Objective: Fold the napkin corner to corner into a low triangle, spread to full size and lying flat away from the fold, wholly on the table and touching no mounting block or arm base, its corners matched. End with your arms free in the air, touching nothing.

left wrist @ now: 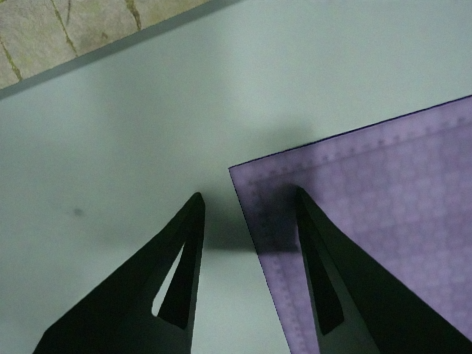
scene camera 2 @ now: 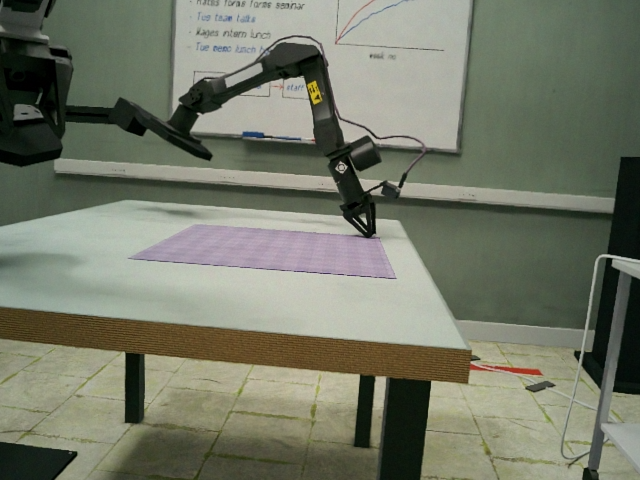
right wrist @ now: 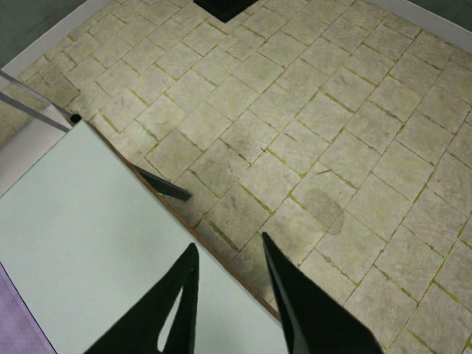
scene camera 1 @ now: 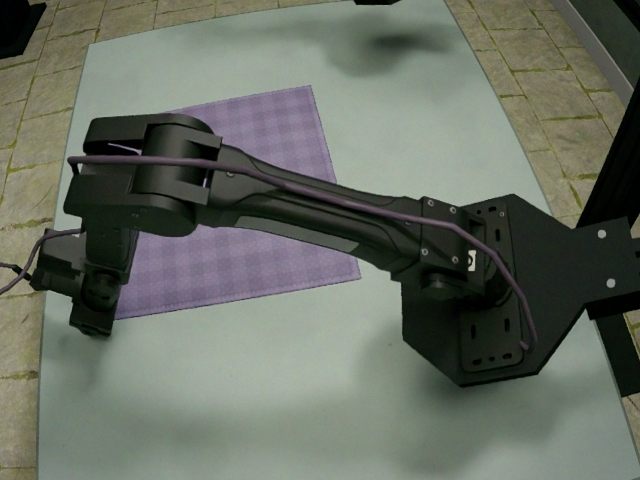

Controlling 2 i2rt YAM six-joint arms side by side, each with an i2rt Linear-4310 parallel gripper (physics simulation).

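Note:
The purple checked napkin (scene camera 1: 268, 124) (scene camera 2: 258, 250) (left wrist: 400, 200) (right wrist: 15, 315) lies flat and unfolded on the table (scene camera 1: 232, 413) (scene camera 2: 206, 302) (right wrist: 100, 200). My left gripper (scene camera 2: 369, 235) (left wrist: 248, 196) is partly open and low over one napkin corner. In the left wrist view its right fingertip is over the cloth, its left fingertip is over bare table beside the edge, and the corner lies just beyond the tips. Whether the tips touch is unclear. My right gripper (right wrist: 229, 243) is partly open and empty, high above the table's edge. My left arm hides part of the napkin in scene camera 1.
The left arm's black base plate (scene camera 1: 547, 304) is at the right of scene camera 1, apart from the napkin. The right arm (scene camera 2: 38, 67) is at the upper left of scene camera 2. A whiteboard (scene camera 2: 403, 98) hangs behind the table, and a white cart (scene camera 2: 611, 361) stands at the right.

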